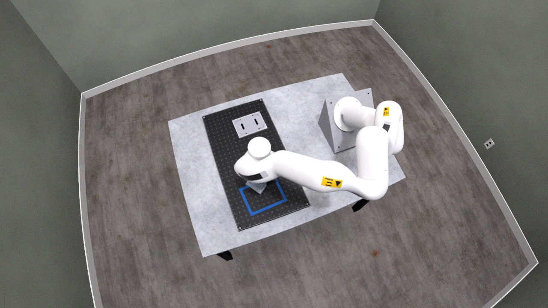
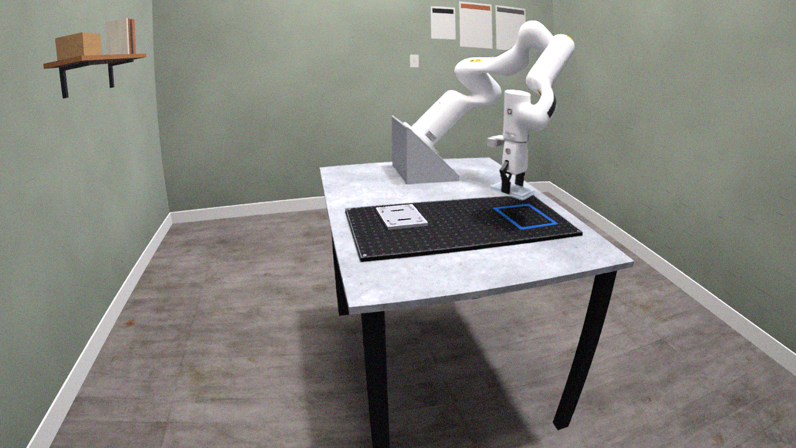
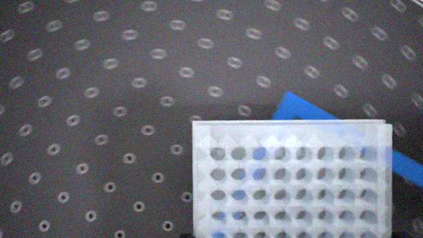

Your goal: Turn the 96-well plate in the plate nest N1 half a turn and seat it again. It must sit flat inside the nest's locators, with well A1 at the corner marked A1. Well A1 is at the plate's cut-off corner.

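Right now the slotted fixture plate is 40 mm behind my hand, 350 mm to the right of it and 90 mm below it. Also, from my hand: 96-well plate (10 mm below).
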